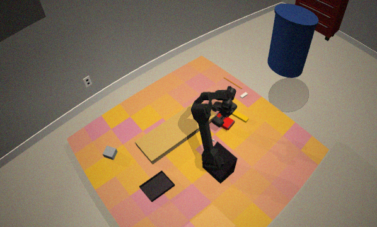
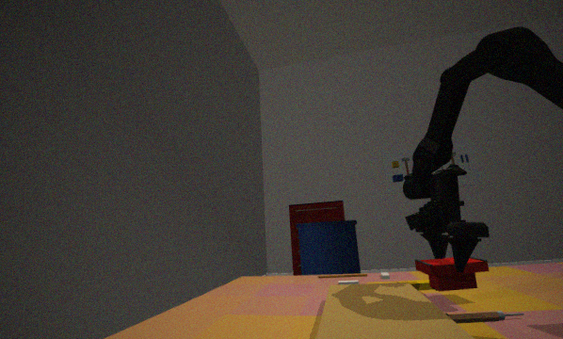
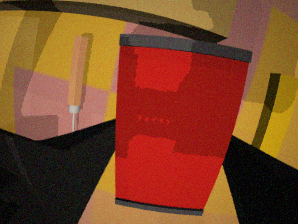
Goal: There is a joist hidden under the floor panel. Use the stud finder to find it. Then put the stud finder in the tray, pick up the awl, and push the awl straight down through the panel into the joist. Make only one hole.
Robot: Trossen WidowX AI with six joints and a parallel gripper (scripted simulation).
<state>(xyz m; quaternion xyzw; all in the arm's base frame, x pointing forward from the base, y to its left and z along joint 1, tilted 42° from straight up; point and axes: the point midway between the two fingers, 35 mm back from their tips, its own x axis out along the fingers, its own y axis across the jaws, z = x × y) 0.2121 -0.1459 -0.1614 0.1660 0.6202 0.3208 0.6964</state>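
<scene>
My gripper tip is 30 mm above the red stud finder and 10 mm short of it. Also, from my gripper tip: thin stick: 330 mm to the right, 260 mm ahead, 70 mm below; then awl: 110 mm to the left, 60 mm below, 30 mm behind; then yellow bar: 150 mm to the right, 60 mm below, 20 mm ahead.
</scene>
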